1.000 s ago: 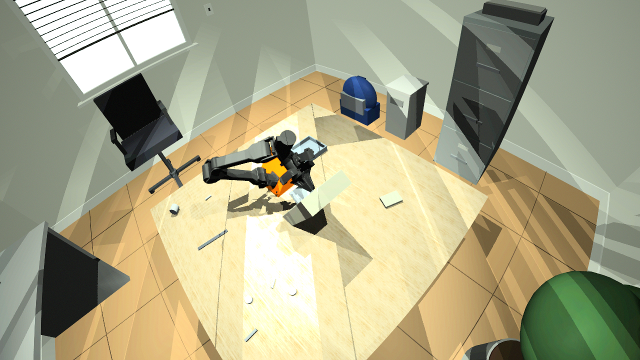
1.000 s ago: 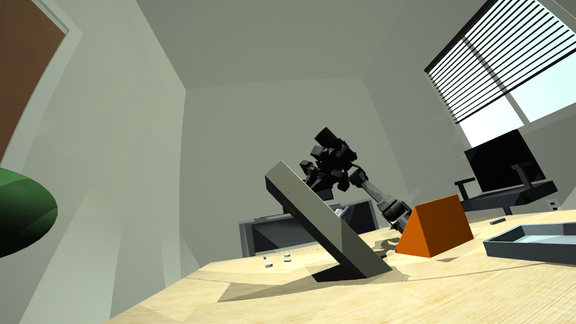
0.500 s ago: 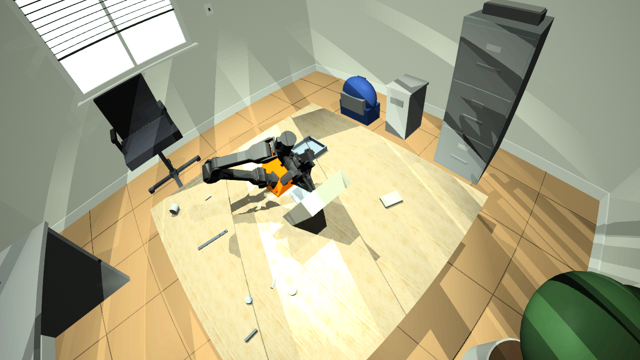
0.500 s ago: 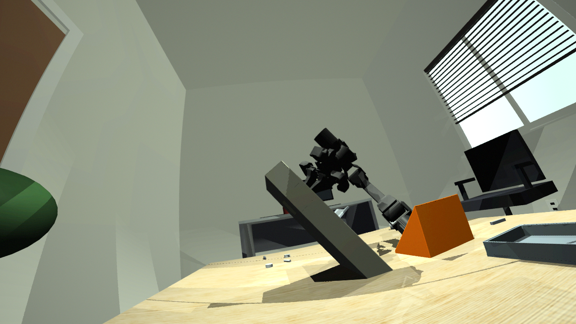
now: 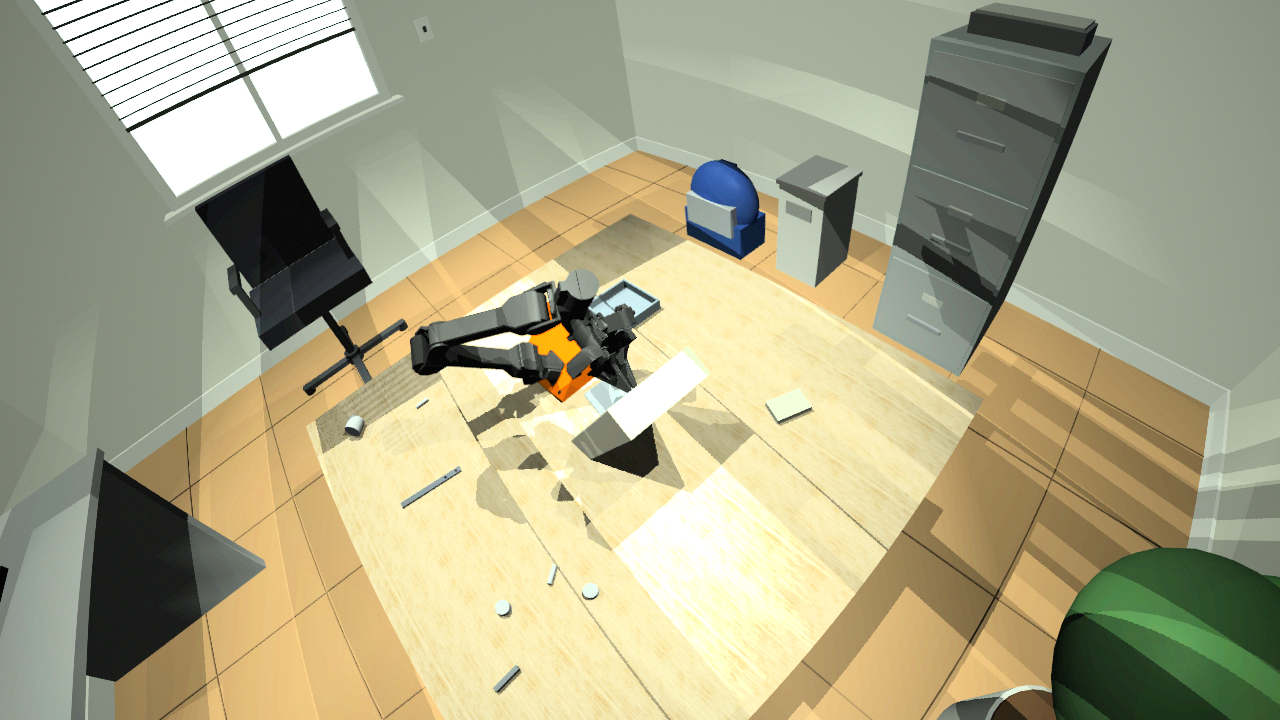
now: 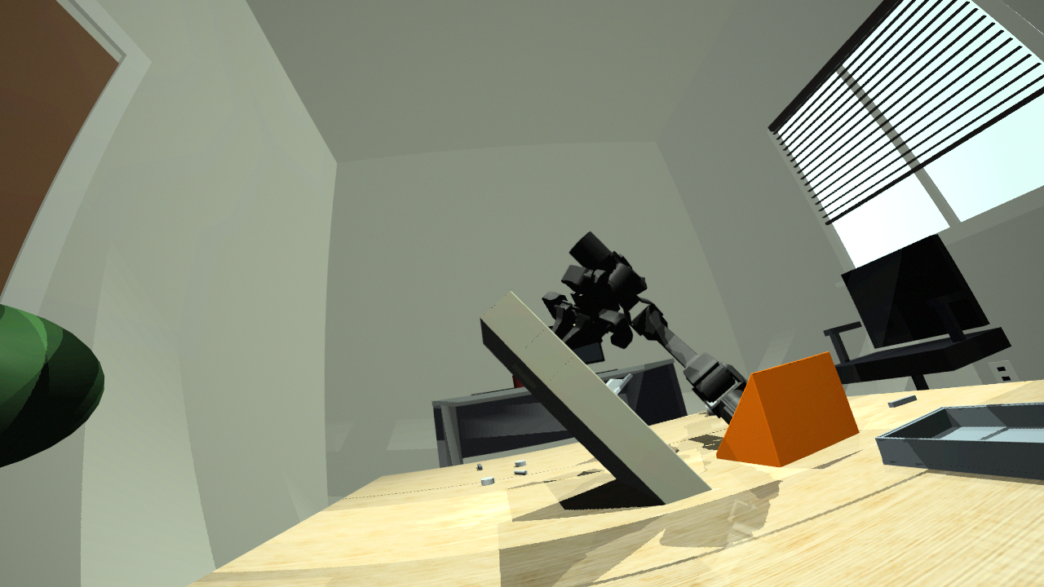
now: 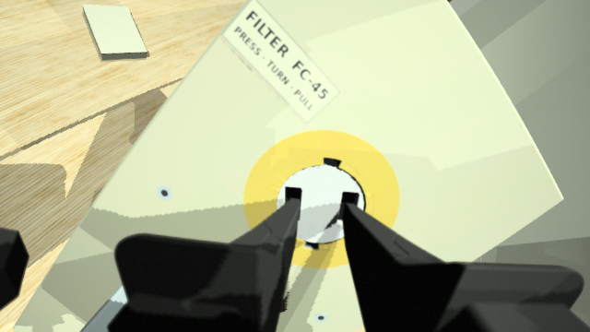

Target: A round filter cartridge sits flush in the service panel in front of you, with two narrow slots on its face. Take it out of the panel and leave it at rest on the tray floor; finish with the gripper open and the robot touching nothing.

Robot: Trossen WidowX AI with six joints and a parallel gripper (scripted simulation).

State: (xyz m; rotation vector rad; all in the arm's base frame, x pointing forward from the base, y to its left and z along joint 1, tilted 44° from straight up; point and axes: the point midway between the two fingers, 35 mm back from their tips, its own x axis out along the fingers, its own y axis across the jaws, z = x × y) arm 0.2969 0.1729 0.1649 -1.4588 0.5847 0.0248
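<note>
The round filter cartridge is 10 mm below my gripper tip and 10 mm ahead of it. The rest, counted from my gripper tip: flat white block 310 mm to the left, 230 mm below, 130 mm ahead; then pale service panel 80 mm below, 30 mm behind; then grey-blue tray 420 mm behind, 270 mm to the left, 230 mm below.
</note>
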